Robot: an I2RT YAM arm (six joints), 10 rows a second.
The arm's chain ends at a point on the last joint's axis. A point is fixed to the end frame.
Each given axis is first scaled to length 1.
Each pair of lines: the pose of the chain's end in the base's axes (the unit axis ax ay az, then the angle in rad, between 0 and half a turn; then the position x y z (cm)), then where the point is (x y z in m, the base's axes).
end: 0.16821 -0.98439 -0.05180 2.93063 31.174 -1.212 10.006
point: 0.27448 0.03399 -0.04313
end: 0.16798 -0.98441 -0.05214 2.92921 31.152 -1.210 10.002
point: 0.27406 0.03408 -0.04309
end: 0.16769 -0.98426 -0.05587 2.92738 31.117 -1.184 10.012
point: 0.27332 0.03537 -0.04255
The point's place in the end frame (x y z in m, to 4 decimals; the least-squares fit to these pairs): -0.0083 0.0356 0.1506
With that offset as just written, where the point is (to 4 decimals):
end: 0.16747 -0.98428 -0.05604 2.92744 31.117 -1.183 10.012
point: 0.2733 0.0354 -0.0425
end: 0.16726 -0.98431 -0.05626 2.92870 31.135 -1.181 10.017
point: 0.2737 0.0356 -0.0425
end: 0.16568 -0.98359 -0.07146 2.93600 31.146 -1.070 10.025
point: 0.2744 0.0413 -0.0410
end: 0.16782 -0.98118 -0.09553 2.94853 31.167 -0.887 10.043
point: 0.2753 0.0501 -0.0382
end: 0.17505 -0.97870 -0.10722 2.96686 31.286 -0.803 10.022
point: 0.2779 0.0544 -0.0373
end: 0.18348 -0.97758 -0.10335 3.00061 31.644 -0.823 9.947
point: 0.2855 0.0537 -0.0392
